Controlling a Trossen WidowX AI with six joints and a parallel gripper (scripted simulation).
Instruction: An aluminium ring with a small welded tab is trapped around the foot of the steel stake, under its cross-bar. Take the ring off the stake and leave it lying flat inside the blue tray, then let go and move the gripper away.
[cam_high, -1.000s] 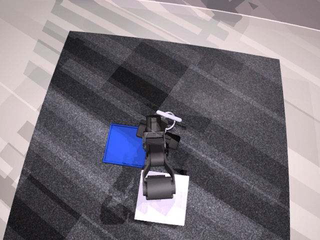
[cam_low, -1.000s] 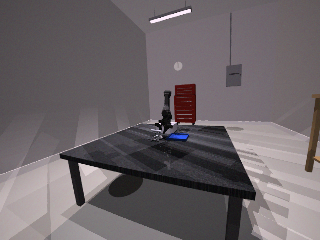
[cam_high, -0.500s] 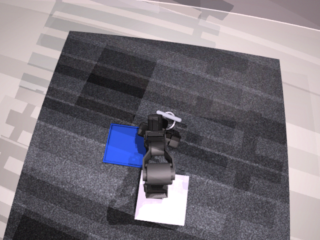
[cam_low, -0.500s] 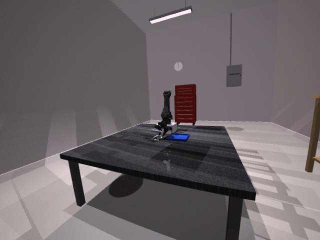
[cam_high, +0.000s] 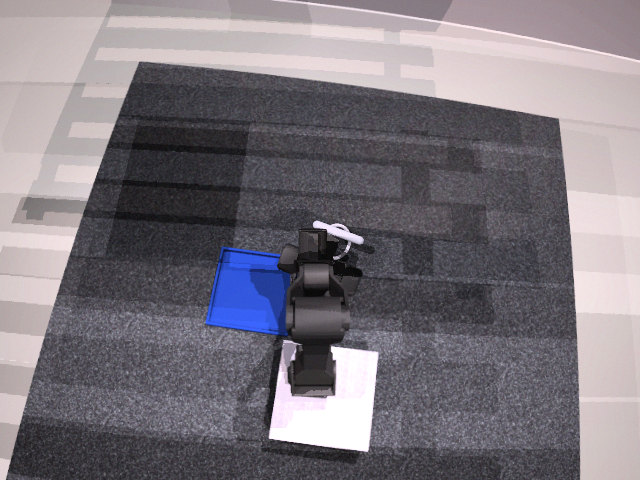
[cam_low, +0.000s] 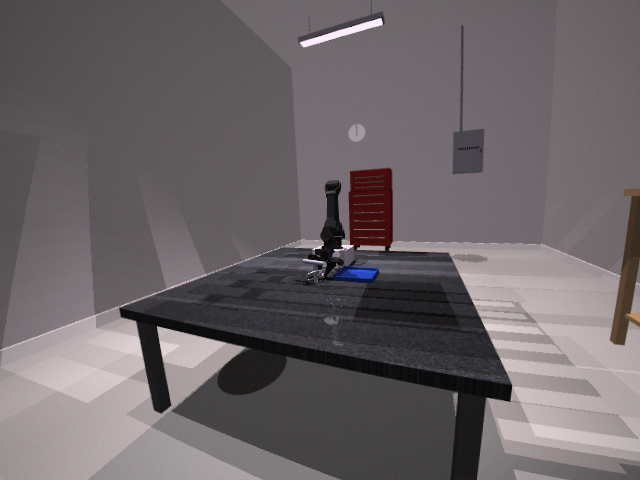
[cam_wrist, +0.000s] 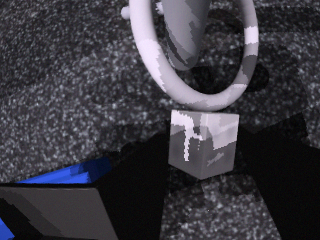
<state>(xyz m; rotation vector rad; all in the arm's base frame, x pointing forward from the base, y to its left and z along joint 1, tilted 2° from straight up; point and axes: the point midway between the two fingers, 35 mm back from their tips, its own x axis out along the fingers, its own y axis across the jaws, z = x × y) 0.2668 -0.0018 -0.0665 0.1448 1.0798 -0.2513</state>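
My gripper tip is 4 cm short of the aluminium ring, 2 cm to the left of it and 2 cm below it. Round my gripper tip: blue tray (8 cm behind, 16 cm to the left, 1 cm below).
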